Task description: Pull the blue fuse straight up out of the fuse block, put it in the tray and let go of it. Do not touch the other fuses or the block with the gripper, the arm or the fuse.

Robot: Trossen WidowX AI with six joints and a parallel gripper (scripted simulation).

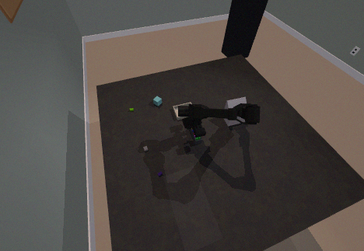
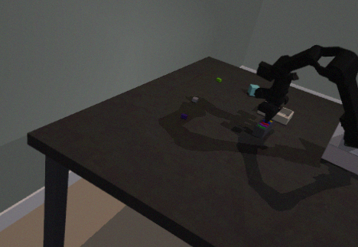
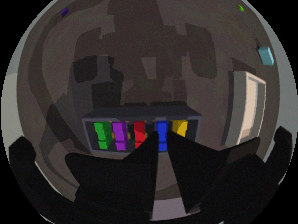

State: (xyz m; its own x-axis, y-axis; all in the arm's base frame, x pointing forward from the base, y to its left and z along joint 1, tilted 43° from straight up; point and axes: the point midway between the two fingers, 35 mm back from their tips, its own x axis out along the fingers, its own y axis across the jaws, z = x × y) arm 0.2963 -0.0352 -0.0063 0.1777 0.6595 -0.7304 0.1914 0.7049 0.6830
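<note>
My gripper tip is now 2 cm to the left of the yellow fuse and 1 cm above it. The rest, counted from my gripper tip: red fuse 2 cm to the left, 1 cm below; blue fuse 1 cm below; purple fuse 1 cm ahead, 4 cm to the left, 1 cm below.
</note>
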